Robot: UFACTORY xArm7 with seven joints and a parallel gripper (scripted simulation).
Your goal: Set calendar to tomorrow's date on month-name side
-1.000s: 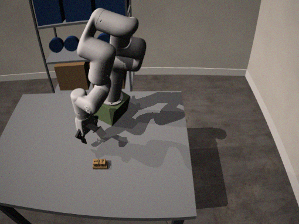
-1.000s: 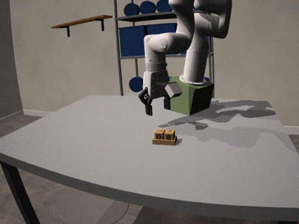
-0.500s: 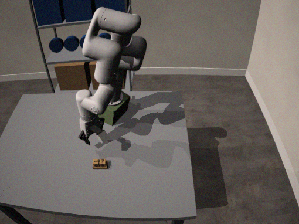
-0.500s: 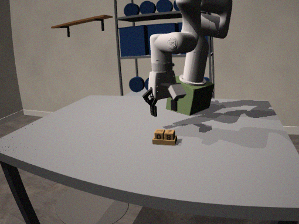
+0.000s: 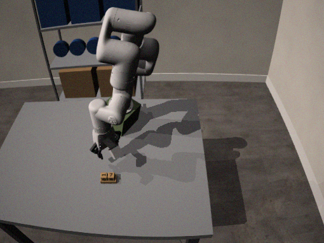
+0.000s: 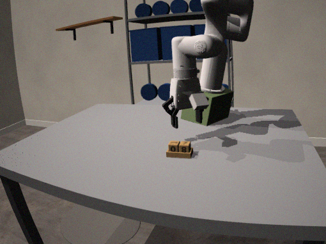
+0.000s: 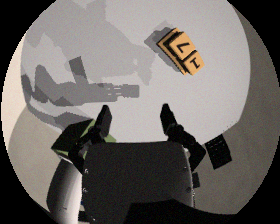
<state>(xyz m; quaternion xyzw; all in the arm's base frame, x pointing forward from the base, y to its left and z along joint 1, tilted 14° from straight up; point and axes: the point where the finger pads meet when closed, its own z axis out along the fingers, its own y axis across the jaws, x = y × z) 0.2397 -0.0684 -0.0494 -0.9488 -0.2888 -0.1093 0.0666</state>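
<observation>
My gripper is now 11 cm short of the cube, 4 cm above it and 3 cm to the left of it. From my hand the other things lie so: wooden calendar tray: 11 cm ahead, 6 cm below, 1 cm to the right.
</observation>
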